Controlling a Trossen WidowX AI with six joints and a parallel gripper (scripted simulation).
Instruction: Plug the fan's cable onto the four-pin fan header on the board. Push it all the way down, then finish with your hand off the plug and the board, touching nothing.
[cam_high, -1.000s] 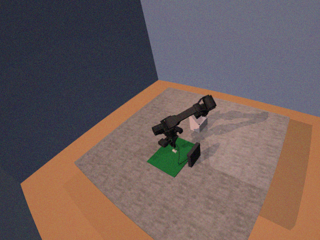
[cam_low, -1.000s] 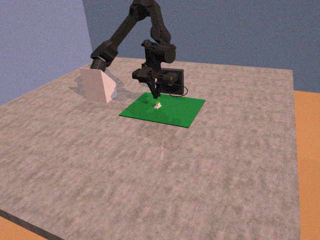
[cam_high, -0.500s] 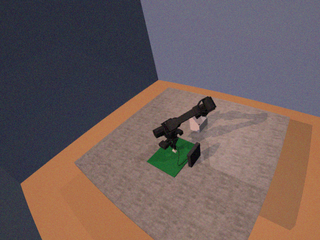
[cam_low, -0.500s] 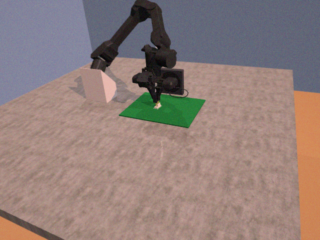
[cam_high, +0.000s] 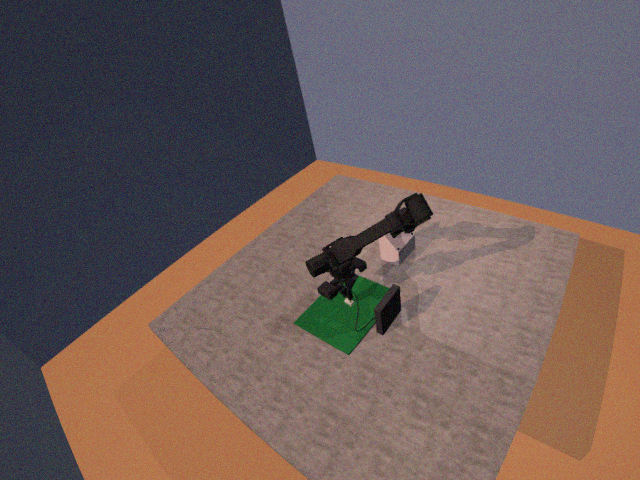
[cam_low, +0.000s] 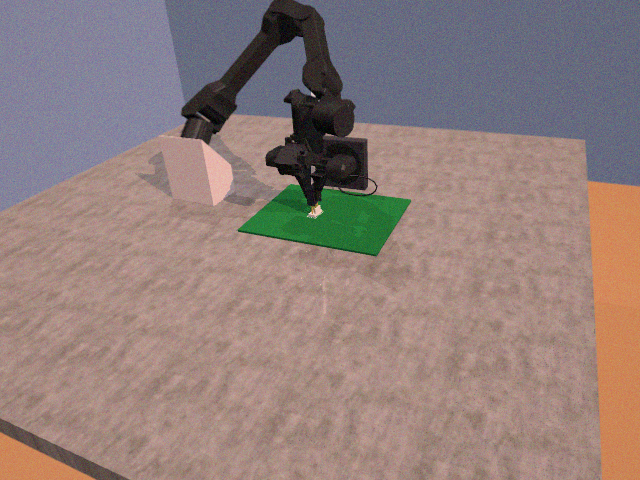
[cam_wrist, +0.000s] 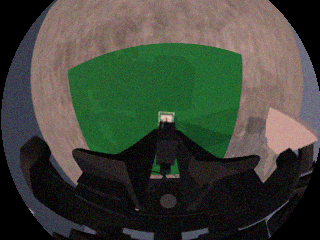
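The black plug lies 10 mm to the left of my gripper tip and 10 mm above it. The rest, counted from my gripper tip: black fan 20 mm behind, 160 mm to the left, 20 mm above; green board 20 mm ahead, 20 mm to the left, 60 mm below.
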